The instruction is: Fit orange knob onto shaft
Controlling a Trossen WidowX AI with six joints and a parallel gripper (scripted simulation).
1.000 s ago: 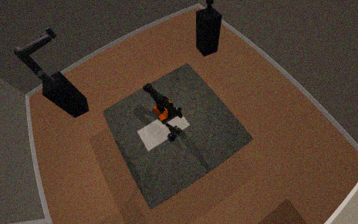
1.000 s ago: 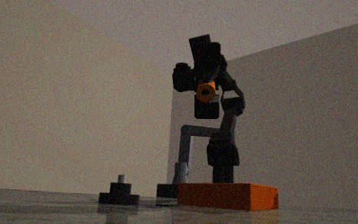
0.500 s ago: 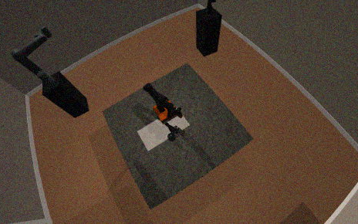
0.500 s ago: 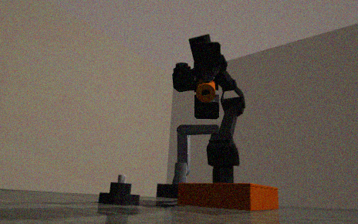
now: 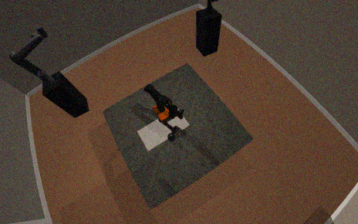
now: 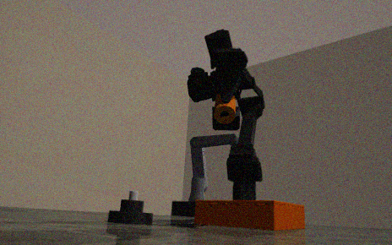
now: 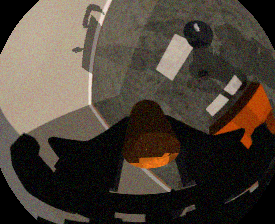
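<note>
The orange knob is 2 cm behind my gripper tip, 1 cm to the right of it and 3 cm above it. Round my gripper tip: round pedestal 7 cm ahead, 17 cm to the right, 18 cm below.
</note>
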